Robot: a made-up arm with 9 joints. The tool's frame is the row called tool. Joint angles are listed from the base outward. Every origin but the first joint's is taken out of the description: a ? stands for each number. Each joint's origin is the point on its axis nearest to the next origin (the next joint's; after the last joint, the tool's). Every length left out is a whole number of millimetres.
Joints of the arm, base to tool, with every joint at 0 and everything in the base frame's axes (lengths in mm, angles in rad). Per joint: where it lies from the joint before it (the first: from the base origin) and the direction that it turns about. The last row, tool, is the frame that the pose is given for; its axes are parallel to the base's.
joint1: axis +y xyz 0 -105 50
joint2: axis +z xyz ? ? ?
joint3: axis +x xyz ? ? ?
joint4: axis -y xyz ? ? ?
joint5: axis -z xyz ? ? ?
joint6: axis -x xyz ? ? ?
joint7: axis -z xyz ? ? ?
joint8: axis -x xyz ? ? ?
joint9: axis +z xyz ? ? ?
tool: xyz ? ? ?
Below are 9 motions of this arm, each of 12 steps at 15 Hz.
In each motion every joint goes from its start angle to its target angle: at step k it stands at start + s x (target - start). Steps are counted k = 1, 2, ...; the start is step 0. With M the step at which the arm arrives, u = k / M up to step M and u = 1 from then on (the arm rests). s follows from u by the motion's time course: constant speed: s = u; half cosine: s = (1 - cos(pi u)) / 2; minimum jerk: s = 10 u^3 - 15 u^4 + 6 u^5.
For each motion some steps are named. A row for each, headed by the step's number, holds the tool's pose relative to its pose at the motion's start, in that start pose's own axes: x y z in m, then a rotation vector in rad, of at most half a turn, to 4 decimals.
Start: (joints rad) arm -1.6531 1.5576 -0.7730 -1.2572 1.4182 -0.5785 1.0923 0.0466 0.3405
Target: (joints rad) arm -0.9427 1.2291 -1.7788 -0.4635 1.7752 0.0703 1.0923 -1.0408 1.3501
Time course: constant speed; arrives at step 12
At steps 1, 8, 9, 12:
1: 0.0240 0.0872 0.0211 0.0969 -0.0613 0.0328
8: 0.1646 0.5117 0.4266 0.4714 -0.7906 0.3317
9: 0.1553 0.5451 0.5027 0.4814 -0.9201 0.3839
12: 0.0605 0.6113 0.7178 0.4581 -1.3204 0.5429

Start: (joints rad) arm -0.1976 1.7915 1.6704 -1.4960 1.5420 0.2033 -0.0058 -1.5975 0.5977
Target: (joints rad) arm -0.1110 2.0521 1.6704 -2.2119 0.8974 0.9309 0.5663 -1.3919 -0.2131
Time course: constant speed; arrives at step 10
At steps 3, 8, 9, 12:
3: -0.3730 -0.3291 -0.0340 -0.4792 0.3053 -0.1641
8: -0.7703 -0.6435 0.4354 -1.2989 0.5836 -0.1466
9: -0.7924 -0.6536 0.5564 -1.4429 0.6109 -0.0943
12: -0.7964 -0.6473 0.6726 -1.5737 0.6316 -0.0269

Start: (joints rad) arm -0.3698 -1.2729 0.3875 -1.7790 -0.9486 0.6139 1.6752 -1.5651 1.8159
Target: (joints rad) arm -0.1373 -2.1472 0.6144 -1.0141 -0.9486 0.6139 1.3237 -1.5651 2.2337
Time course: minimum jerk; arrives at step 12
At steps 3, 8, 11, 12:
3: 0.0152 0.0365 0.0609 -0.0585 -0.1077 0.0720
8: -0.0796 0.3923 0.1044 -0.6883 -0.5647 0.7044
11: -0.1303 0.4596 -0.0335 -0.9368 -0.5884 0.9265
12: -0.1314 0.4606 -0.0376 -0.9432 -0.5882 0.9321

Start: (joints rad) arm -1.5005 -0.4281 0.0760 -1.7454 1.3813 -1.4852 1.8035 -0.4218 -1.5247
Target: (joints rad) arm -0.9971 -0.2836 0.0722 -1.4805 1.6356 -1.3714 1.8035 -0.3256 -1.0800
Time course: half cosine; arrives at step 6
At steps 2, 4, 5, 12:
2: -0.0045 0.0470 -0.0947 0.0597 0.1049 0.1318
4: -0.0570 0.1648 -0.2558 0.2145 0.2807 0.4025
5: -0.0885 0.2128 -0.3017 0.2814 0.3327 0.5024
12: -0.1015 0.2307 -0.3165 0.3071 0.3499 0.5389

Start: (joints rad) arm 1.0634 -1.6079 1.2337 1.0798 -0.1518 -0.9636 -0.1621 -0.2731 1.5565
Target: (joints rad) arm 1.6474 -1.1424 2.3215 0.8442 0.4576 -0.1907 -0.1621 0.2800 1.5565
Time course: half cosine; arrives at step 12
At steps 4, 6, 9, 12:
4: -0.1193 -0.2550 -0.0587 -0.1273 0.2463 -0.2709
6: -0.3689 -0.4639 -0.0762 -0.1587 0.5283 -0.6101
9: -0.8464 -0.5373 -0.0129 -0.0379 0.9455 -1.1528
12: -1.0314 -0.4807 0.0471 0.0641 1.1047 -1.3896

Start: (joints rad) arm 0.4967 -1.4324 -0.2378 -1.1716 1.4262 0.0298 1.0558 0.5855 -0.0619
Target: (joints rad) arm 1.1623 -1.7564 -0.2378 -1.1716 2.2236 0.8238 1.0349 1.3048 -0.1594
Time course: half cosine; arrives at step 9
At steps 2, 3, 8, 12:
2: -0.0841 -0.0374 0.0516 -0.1551 0.0214 -0.2044
3: -0.1924 -0.0569 0.1296 -0.3460 0.0728 -0.4248
8: -0.4566 0.3599 0.8015 -1.5644 0.8506 -1.1890
12: -0.4390 0.3875 0.8285 -1.6190 0.9009 -1.1960

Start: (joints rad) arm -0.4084 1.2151 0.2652 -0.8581 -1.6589 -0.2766 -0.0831 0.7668 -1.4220
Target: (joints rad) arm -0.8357 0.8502 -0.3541 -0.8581 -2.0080 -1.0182 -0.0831 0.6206 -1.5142
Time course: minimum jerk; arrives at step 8
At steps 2, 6, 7, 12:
2: -0.0132 0.0016 -0.0328 -0.0549 0.0827 -0.0518
6: -0.1850 -0.0141 -0.1937 -0.3081 0.6934 -0.6597
7: -0.2077 -0.0085 -0.2016 -0.3110 0.7545 -0.7449
12: -0.2118 -0.0072 -0.2029 -0.3109 0.7655 -0.7608

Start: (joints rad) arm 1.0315 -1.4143 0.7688 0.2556 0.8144 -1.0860 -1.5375 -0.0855 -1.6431
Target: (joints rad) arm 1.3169 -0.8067 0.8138 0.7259 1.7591 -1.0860 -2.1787 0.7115 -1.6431
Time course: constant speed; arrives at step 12
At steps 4, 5, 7, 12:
4: 0.1715 0.0725 0.1523 0.0064 -0.4252 0.1581
5: 0.2031 0.0945 0.2000 0.0096 -0.5303 0.1955
7: 0.2512 0.1404 0.3022 0.0154 -0.7389 0.2686
12: 0.2830 0.2564 0.5610 0.0121 -1.2476 0.4535

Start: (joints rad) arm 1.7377 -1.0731 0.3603 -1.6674 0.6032 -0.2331 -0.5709 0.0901 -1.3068
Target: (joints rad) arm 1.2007 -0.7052 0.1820 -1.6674 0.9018 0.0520 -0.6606 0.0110 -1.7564
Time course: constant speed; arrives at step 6
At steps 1, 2, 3, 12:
1: 0.0205 -0.0439 -0.0215 -0.0215 -0.1007 -0.0561
2: 0.0433 -0.0834 -0.0415 -0.0268 -0.2033 -0.1167
3: 0.0677 -0.1181 -0.0608 -0.0154 -0.3055 -0.1818
12: 0.1459 -0.1891 -0.1204 0.1163 -0.5840 -0.4042

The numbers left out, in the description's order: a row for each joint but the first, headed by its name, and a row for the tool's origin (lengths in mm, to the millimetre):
joint2: 70 0 87
joint3: -52 69 0
joint4: 0 137 82
joint5: -22 0 -19
joint6: -200 246 0
joint7: 0 271 249
joint8: 42 -116 0
joint9: 0 62 -438
tool: 350 -104 0

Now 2 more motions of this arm.
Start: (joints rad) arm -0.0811 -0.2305 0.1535 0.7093 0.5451 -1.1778 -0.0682 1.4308 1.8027
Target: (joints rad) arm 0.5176 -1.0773 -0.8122 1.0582 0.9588 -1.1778 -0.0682 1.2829 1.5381
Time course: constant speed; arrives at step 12
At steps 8, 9, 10, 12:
8: -0.2320 -0.1323 -0.4843 -0.2585 0.8178 -0.1840
9: -0.2820 -0.1308 -0.5242 -0.2965 0.9089 -0.1631
10: -0.3338 -0.1261 -0.5585 -0.3334 0.9958 -0.1330
12: -0.4407 -0.1084 -0.6107 -0.4003 1.1559 -0.0471

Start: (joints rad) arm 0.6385 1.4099 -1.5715 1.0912 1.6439 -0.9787 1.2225 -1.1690 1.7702
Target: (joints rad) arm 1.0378 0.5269 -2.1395 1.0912 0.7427 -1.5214 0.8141 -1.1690 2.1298
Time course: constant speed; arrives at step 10
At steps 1, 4, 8, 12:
1: -0.0429 0.0488 -0.0159 0.1128 0.0763 0.0737
4: -0.1813 0.1462 -0.0610 0.4178 0.3647 0.1906
8: -0.3412 0.1640 -0.1391 0.7053 0.8042 0.0522
12: -0.4135 0.1270 -0.1967 0.7707 1.0037 -0.1423

